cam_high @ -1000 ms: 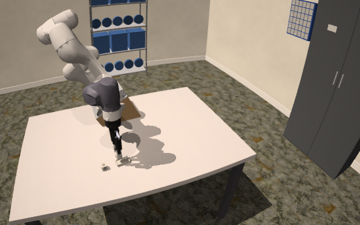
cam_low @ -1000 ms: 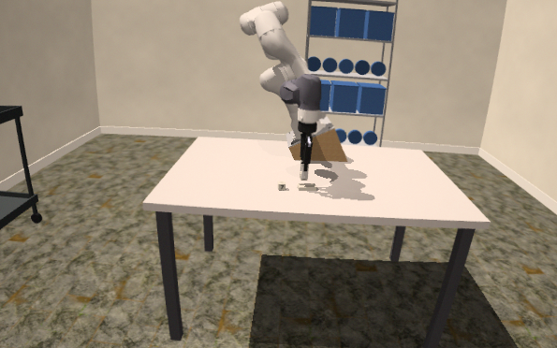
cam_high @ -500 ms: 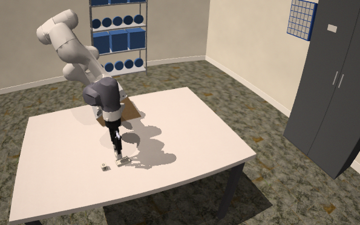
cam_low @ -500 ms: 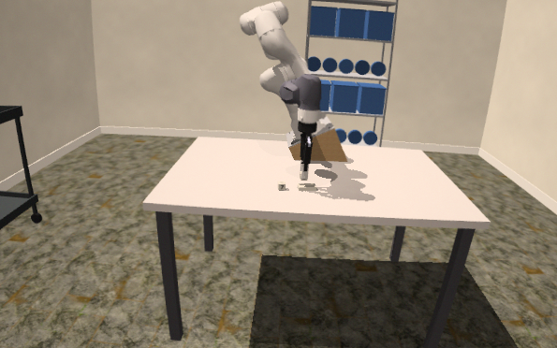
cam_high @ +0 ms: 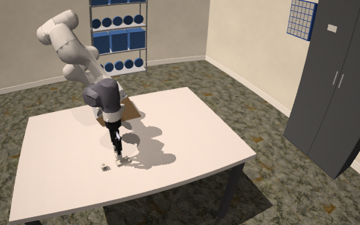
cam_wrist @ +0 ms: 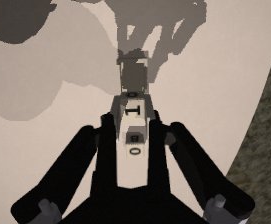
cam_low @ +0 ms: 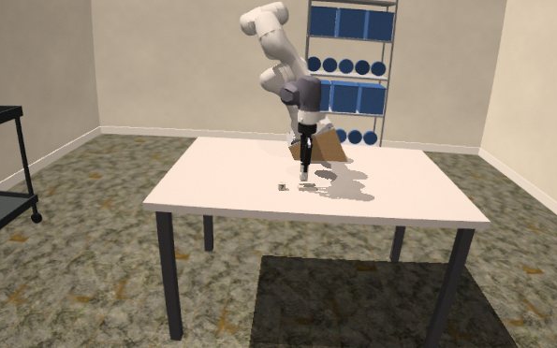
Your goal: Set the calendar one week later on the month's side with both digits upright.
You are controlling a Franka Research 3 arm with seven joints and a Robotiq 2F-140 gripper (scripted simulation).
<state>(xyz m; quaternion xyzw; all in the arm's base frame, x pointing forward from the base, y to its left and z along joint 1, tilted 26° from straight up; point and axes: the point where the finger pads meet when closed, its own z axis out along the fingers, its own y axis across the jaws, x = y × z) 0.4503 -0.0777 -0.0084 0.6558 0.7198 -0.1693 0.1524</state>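
My hand is 20 mm to the right of the grey tray and 70 mm above it. Also, from my hand: cube: 30 mm below.
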